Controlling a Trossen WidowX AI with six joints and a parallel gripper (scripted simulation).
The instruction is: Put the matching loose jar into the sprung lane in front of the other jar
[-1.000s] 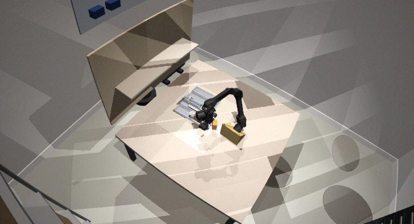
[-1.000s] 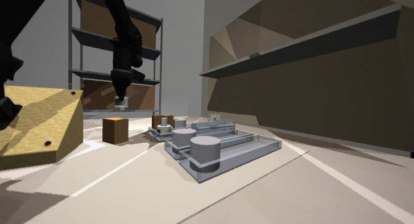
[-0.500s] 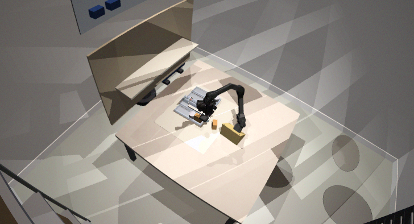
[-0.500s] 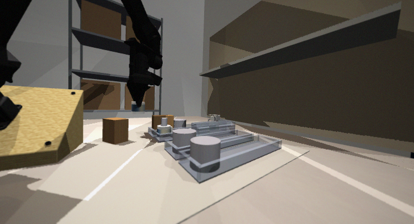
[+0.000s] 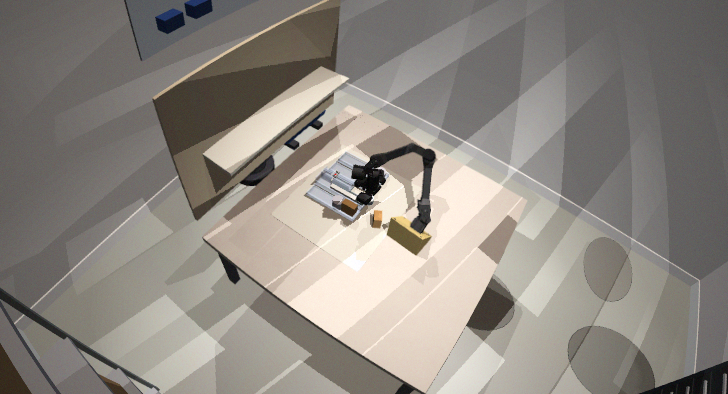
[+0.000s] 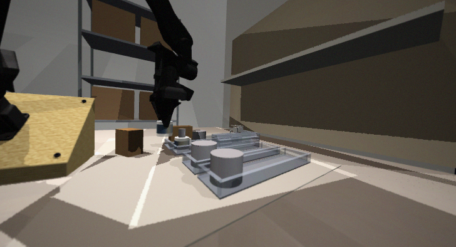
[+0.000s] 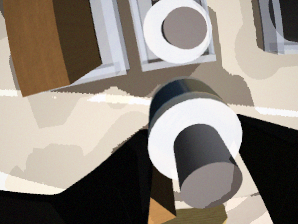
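My gripper tip is 6 cm short of the brown box, 8 cm to the right of it and 4 cm above it. Also, from my gripper tip: shelf board: 56 cm ahead, 6 cm to the left, 29 cm above.
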